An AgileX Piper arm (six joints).
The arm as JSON. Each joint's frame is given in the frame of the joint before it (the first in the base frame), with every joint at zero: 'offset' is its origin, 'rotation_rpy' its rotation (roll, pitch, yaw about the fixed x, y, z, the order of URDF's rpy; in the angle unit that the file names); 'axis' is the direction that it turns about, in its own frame. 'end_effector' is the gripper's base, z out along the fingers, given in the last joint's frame.
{
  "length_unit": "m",
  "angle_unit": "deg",
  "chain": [
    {
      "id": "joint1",
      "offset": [
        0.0,
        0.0,
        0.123
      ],
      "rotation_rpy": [
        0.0,
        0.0,
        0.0
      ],
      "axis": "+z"
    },
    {
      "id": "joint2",
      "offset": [
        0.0,
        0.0,
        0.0
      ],
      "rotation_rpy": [
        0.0,
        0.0,
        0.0
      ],
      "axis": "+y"
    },
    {
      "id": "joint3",
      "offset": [
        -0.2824,
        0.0,
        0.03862
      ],
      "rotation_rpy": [
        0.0,
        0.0,
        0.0
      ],
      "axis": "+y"
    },
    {
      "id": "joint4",
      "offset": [
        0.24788,
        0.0,
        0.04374
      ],
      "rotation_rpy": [
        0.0,
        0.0,
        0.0
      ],
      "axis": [
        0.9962,
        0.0,
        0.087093
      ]
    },
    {
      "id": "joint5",
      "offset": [
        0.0,
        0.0,
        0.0
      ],
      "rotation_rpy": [
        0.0,
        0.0,
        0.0
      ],
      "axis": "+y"
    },
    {
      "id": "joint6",
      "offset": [
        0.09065,
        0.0,
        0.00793
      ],
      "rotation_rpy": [
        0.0,
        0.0,
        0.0
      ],
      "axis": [
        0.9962,
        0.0,
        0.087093
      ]
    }
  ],
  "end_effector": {
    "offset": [
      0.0,
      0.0,
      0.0
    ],
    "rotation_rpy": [
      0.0,
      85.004,
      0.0
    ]
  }
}
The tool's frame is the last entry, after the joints.
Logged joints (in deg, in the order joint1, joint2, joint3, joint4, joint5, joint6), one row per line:
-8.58, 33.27, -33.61, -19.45, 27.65, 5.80
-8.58, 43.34, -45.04, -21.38, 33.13, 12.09
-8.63, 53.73, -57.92, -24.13, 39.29, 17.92
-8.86, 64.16, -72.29, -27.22, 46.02, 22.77
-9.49, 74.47, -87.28, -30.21, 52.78, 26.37
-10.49, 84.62, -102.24, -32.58, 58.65, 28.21
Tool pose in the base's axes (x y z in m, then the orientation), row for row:
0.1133, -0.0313, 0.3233, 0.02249, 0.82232, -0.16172, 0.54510
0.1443, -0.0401, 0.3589, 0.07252, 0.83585, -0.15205, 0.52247
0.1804, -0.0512, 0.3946, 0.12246, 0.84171, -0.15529, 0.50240
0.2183, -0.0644, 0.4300, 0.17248, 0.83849, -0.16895, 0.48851
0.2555, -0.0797, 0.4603, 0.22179, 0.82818, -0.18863, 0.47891
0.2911, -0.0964, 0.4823, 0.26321, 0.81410, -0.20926, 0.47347
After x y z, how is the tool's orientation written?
As a quaternion, x y z w.
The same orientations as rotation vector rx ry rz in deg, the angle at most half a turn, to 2 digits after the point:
3.06, 111.76, -21.98
9.95, 114.70, -20.86
16.95, 116.51, -21.50
24.02, 116.77, -23.53
31.02, 115.82, -26.38
36.90, 114.13, -29.34

